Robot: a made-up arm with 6 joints. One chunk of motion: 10 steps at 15 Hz.
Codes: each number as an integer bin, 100 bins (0 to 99) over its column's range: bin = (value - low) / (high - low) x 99, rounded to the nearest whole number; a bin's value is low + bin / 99 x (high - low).
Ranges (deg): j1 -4..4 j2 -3..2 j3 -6..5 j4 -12..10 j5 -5..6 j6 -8..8
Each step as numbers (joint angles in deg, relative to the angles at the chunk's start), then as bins.
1 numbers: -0.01 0.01 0.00 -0.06 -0.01 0.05
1 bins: 49 60 54 54 45 50
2 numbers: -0.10 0.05 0.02 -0.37 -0.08 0.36
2 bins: 48 60 54 52 44 52
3 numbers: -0.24 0.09 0.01 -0.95 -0.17 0.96
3 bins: 47 61 54 50 43 55
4 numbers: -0.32 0.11 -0.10 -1.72 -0.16 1.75
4 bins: 46 62 53 46 44 60
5 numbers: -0.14 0.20 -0.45 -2.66 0.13 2.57
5 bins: 48 63 50 42 46 65
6 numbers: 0.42 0.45 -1.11 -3.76 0.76 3.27
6 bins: 55 68 44 37 52 70
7 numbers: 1.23 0.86 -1.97 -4.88 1.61 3.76
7 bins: 65 76 36 32 59 73
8 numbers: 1.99 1.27 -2.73 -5.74 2.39 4.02
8 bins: 74 85 29 28 67 74
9 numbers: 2.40 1.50 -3.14 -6.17 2.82 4.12
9 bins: 79 89 26 26 70 75
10 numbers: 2.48 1.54 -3.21 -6.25 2.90 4.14
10 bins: 80 90 25 26 71 75
